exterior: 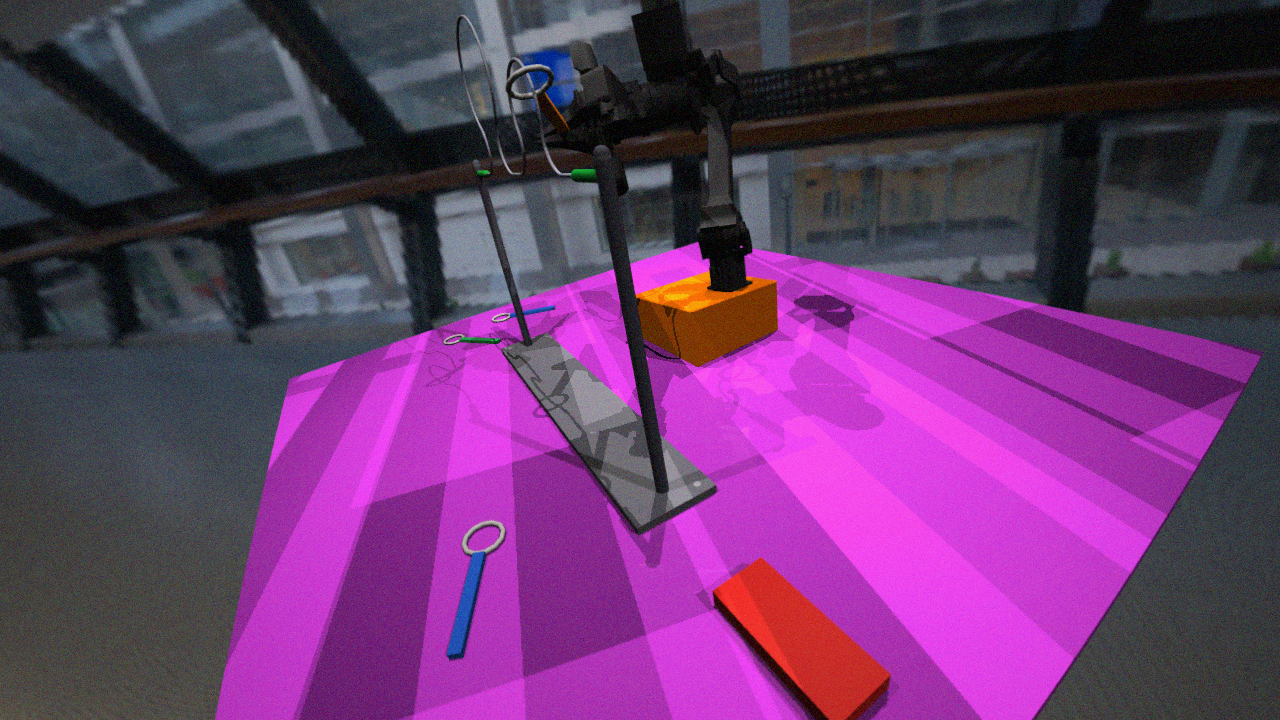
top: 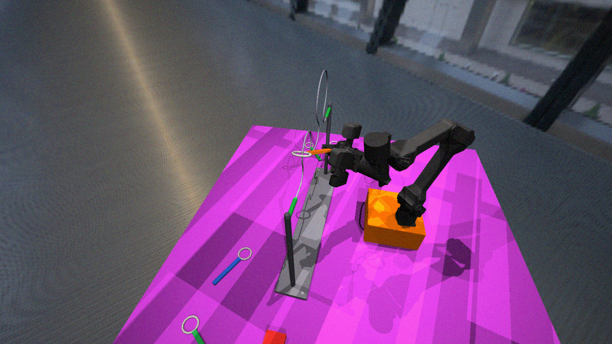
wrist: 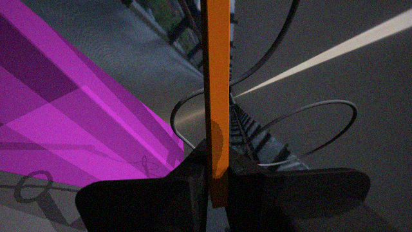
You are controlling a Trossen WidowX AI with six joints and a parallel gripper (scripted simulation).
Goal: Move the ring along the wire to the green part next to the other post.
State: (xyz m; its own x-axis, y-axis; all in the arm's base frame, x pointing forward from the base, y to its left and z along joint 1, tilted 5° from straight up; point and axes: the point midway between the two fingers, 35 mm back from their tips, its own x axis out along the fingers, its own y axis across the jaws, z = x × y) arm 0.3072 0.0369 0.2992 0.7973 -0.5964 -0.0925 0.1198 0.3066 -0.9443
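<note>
The ring with orange handle lies 90 mm to the left of my gripper tip, 40 mm above it and 20 mm ahead of it. Round my gripper tip: red block: 480 mm to the left, 400 mm below, 100 mm ahead; ring with blue handle: 400 mm below, 290 mm ahead, 200 mm to the left.
</note>
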